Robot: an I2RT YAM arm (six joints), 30 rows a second.
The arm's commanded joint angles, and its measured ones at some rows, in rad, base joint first. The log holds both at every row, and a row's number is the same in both.
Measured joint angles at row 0: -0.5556, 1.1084, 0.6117, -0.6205, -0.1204, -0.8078
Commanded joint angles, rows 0 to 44: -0.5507, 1.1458, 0.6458, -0.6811, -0.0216, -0.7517; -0.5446, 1.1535, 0.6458, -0.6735, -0.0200, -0.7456; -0.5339, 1.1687, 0.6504, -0.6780, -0.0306, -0.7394; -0.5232, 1.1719, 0.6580, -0.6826, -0.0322, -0.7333; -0.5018, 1.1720, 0.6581, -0.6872, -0.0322, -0.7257; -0.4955, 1.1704, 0.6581, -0.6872, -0.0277, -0.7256; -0.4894, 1.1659, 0.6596, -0.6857, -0.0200, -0.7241; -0.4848, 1.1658, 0.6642, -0.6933, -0.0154, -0.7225; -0.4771, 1.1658, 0.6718, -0.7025, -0.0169, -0.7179; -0.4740, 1.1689, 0.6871, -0.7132, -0.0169, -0.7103; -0.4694, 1.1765, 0.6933, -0.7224, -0.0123, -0.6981; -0.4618, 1.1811, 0.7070, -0.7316, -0.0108, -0.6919; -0.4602, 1.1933, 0.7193, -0.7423, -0.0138, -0.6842; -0.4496, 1.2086, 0.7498, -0.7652, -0.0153, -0.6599; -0.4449, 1.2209, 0.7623, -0.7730, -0.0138, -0.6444; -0.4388, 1.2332, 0.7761, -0.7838, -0.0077, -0.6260; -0.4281, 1.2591, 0.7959, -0.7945, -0.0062, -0.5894; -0.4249, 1.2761, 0.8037, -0.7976, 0.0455, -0.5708; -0.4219, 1.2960, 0.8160, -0.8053, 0.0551, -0.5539; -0.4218, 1.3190, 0.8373, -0.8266, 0.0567, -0.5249; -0.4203, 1.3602, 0.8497, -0.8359, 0.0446, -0.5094; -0.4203, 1.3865, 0.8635, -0.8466, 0.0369, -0.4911; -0.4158, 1.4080, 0.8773, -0.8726, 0.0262, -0.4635; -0.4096, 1.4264, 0.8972, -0.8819, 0.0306, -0.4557; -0.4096, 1.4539, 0.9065, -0.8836, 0.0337, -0.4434; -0.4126, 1.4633, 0.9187, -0.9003, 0.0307, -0.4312; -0.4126, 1.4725, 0.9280, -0.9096, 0.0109, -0.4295; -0.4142, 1.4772, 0.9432, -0.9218, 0.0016, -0.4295; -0.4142, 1.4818, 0.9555, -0.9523, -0.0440, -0.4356; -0.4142, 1.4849, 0.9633, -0.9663, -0.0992, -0.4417; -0.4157, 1.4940, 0.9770, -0.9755, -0.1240, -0.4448; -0.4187, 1.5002, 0.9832, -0.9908, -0.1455, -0.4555; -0.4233, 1.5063, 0.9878, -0.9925, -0.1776, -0.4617; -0.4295, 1.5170, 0.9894, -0.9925, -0.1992, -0.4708; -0.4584, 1.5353, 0.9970, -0.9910, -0.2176, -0.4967; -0.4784, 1.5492, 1.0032, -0.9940, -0.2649, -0.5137; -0.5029, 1.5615, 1.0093, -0.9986, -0.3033, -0.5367; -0.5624, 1.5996, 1.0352, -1.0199, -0.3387, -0.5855; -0.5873, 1.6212, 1.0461, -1.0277, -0.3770, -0.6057; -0.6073, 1.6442, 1.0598, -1.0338, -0.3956, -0.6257; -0.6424, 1.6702, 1.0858, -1.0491, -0.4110, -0.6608; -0.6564, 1.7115, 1.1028, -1.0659, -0.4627, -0.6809; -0.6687, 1.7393, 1.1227, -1.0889, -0.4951, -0.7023; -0.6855, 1.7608, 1.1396, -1.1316, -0.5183, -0.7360; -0.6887, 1.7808, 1.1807, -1.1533, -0.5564, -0.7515
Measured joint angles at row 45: -0.6735, 1.7424, 1.0958, -1.0424, -0.3721, -0.6453
